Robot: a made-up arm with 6 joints.
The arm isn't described. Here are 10 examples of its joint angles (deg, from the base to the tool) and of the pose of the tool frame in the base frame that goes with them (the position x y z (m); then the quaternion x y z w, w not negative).
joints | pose
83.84 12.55 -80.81 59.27 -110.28 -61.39 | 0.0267 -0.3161 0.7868 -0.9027 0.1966 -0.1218 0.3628
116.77 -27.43 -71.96 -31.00 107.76 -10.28 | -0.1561 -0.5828 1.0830 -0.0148 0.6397 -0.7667 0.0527
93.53 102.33 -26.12 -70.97 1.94 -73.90 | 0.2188 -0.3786 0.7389 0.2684 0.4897 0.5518 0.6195
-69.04 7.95 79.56 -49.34 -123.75 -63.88 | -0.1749 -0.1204 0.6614 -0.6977 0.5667 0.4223 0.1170
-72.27 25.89 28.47 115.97 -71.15 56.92 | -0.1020 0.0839 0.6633 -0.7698 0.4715 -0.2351 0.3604
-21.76 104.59 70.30 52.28 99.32 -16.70 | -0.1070 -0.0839 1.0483 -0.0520 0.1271 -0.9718 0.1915
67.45 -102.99 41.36 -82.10 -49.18 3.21 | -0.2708 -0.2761 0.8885 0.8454 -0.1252 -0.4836 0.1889
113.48 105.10 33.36 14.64 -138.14 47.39 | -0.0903 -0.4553 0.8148 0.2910 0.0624 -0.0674 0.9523
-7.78 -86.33 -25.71 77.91 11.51 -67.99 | 0.2003 -0.3121 0.6041 0.2730 0.3408 0.5320 0.7255
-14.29 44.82 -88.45 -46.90 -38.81 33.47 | -0.0926 0.0164 0.6568 -0.4591 -0.1527 -0.3962 0.7803
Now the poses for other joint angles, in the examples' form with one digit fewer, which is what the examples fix.
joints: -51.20 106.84 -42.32 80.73 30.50 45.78
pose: -0.314 0.114 0.668 -0.093 -0.539 -0.421 0.724
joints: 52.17 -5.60 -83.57 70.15 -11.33 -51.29
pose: -0.083 -0.471 0.930 -0.166 -0.227 0.325 0.903
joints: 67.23 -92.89 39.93 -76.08 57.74 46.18
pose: -0.214 -0.232 1.188 0.120 -0.028 -0.928 0.352
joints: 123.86 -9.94 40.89 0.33 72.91 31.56
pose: -0.308 0.057 0.830 -0.810 0.204 0.489 0.250
